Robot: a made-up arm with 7 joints. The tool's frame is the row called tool.
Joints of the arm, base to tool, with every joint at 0 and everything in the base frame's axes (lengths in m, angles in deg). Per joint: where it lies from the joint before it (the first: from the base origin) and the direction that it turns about. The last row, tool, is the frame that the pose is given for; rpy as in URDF.
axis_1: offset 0.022 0.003 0.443 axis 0 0 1
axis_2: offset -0.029 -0.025 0.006 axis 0 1 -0.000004
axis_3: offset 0.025 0.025 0.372 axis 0 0 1
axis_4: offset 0.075 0.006 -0.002 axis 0 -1 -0.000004
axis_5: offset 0.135 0.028 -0.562 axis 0 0.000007 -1
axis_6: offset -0.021 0.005 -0.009 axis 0 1 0.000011
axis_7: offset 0.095 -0.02 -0.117 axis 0 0.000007 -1
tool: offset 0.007 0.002 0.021 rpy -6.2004 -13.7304 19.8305
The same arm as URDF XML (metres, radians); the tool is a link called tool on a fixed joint. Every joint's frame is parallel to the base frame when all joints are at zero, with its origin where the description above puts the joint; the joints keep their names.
<robot name="arm">
<joint name="tool_joint" type="fixed"><parent link="link7"/><child link="tool"/><origin xyz="0.0070 0.0020 0.0210" rpy="-0.1082 -0.2396 0.3461"/></joint>
<joint name="axis_7" type="continuous"><parent link="link6"/><child link="link7"/><origin xyz="0.0950 -0.0200 -0.1170"/><axis xyz="0 0 -1"/></joint>
<joint name="axis_6" type="continuous"><parent link="link5"/><child link="link6"/><origin xyz="-0.0210 0.0050 -0.0090"/><axis xyz="0 1 0"/></joint>
<joint name="axis_5" type="continuous"><parent link="link4"/><child link="link5"/><origin xyz="0.1350 0.0280 -0.5620"/><axis xyz="0 0 -1"/></joint>
<joint name="axis_4" type="continuous"><parent link="link3"/><child link="link4"/><origin xyz="0.0750 0.0060 -0.0020"/><axis xyz="0 -1 0"/></joint>
<joint name="axis_3" type="continuous"><parent link="link2"/><child link="link3"/><origin xyz="0.0250 0.0250 0.3720"/><axis xyz="0 0 1"/></joint>
<joint name="axis_2" type="continuous"><parent link="link1"/><child link="link2"/><origin xyz="-0.0290 -0.0250 0.0060"/><axis xyz="0 1 0"/></joint>
<joint name="axis_1" type="continuous"><parent link="base_link"/><child link="link1"/><origin xyz="0.0220 0.0030 0.4430"/><axis xyz="0 0 1"/></joint>
<link name="base_link"/>
<link name="link1"/>
<link name="link2"/>
<link name="link3"/>
<link name="link4"/>
<link name="link5"/>
<link name="link6"/>
<link name="link7"/>
<link name="tool"/>
</robot>

